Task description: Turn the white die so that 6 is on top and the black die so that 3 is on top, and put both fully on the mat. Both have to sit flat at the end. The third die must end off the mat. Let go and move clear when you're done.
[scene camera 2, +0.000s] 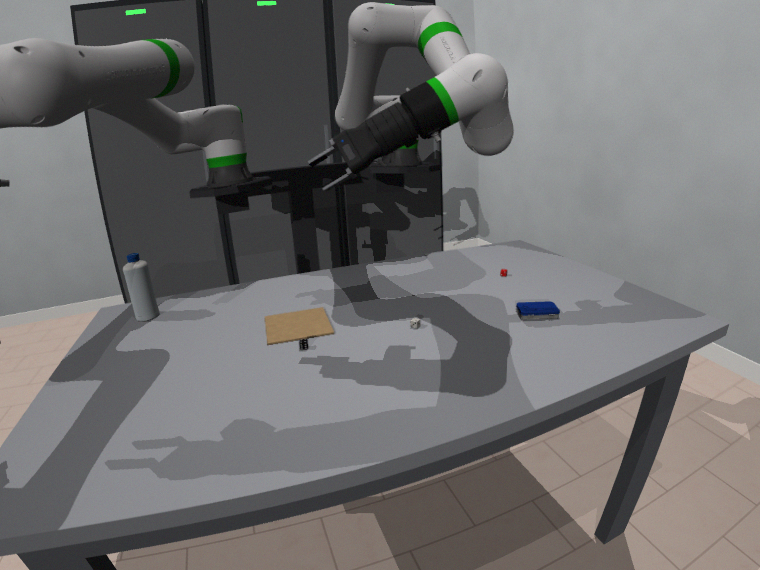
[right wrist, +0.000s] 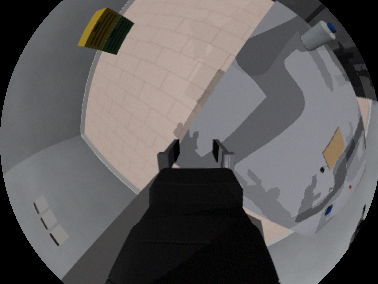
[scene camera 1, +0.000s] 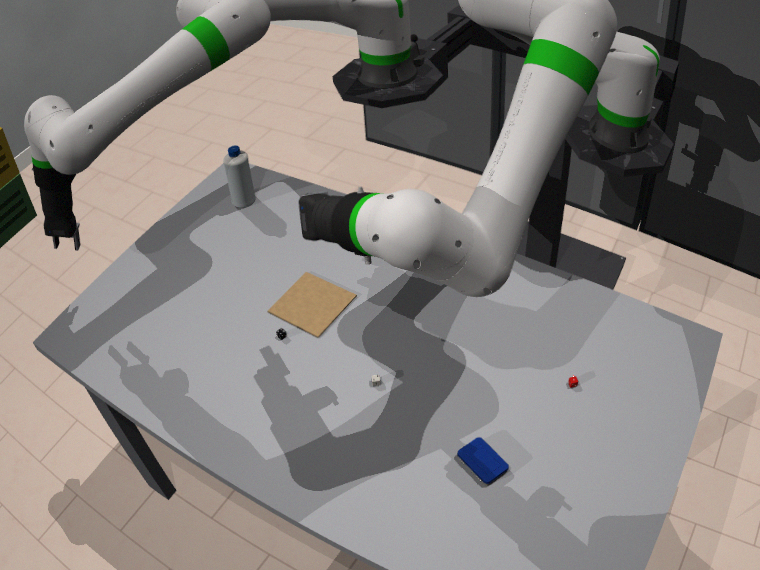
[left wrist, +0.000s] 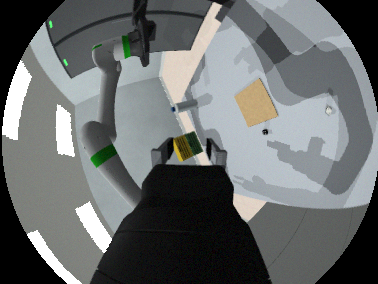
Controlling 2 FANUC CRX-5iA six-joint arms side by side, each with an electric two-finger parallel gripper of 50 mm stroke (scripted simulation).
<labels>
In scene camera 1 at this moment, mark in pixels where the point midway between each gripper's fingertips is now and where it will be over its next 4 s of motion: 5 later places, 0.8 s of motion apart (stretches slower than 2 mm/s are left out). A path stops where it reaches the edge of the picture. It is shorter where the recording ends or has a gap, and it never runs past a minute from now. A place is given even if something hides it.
The left gripper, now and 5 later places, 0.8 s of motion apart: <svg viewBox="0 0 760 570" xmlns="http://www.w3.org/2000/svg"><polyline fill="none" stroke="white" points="306,211 305,219 300,250 278,283 273,294 280,327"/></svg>
The right gripper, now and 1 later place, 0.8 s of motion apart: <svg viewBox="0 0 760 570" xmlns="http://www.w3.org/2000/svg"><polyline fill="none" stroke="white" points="67,246 82,123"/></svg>
</labels>
